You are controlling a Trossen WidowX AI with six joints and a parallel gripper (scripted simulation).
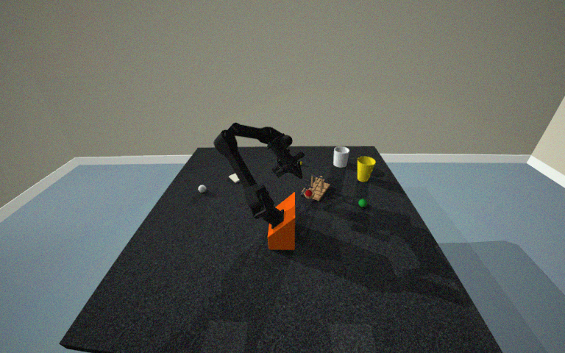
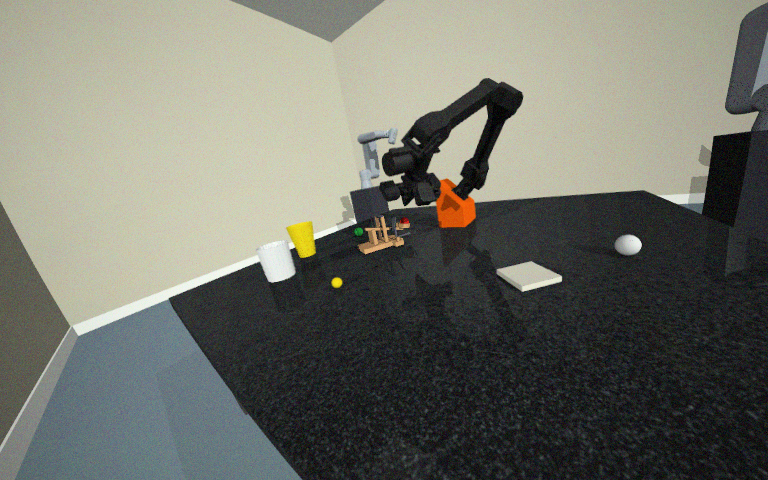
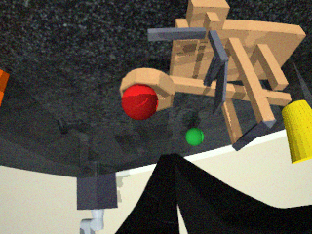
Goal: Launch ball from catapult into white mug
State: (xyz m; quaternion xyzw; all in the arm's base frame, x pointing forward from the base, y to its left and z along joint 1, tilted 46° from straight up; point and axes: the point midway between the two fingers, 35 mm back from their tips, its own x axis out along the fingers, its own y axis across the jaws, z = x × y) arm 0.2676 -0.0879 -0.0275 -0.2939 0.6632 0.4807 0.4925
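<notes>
Now: gripper tip 6 cm above the red ball, 3 cm to the left of it and 3 cm past it. Also, from my gripper tip: yellow ball: 33 cm ahead, 11 cm below, 1 cm to the right; then green ball: 29 cm to the right, 11 cm below, 6 cm behind; then wooden catapult: 7 cm below, 5 cm to the right, 3 cm ahead.
</notes>
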